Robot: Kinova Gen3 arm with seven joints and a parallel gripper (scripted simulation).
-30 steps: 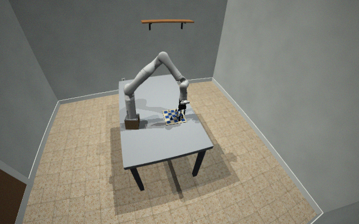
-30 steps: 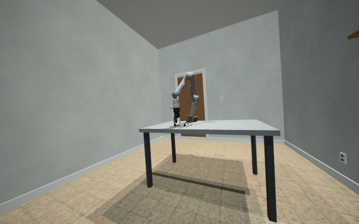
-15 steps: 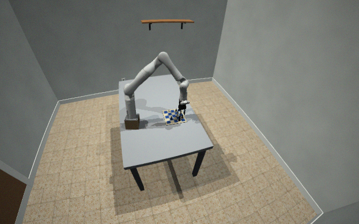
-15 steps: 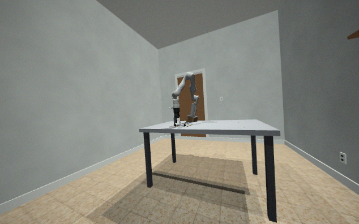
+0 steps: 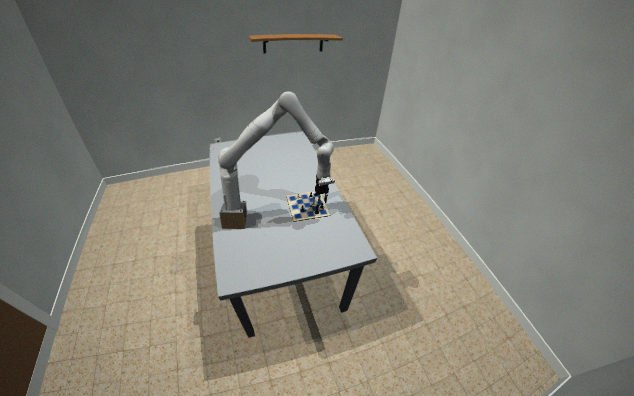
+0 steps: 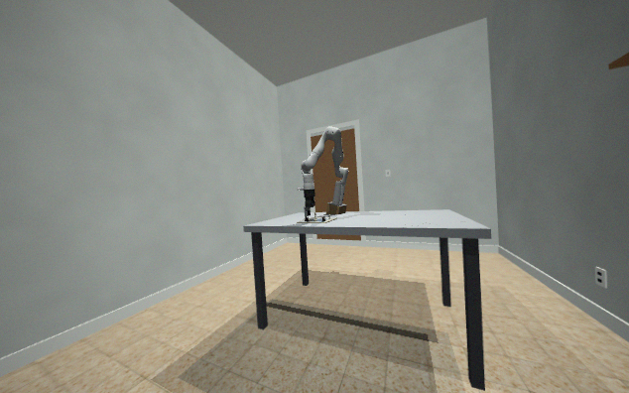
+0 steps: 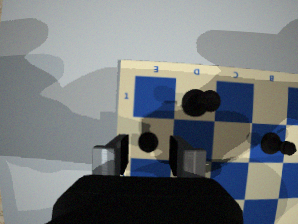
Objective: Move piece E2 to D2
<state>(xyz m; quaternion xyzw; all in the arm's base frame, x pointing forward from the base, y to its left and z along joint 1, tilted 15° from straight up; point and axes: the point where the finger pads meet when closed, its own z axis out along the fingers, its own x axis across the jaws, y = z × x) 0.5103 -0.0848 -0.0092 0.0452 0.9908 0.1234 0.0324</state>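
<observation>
Right now my hand is 40 mm past the black chess piece, 30 mm to the left of it and 20 mm above it. The rest, counted from my hand: white pawn (110 mm behind, 130 mm to the left, 40 mm below); chessboard (70 mm behind, 40 mm to the left, 60 mm below).
</observation>
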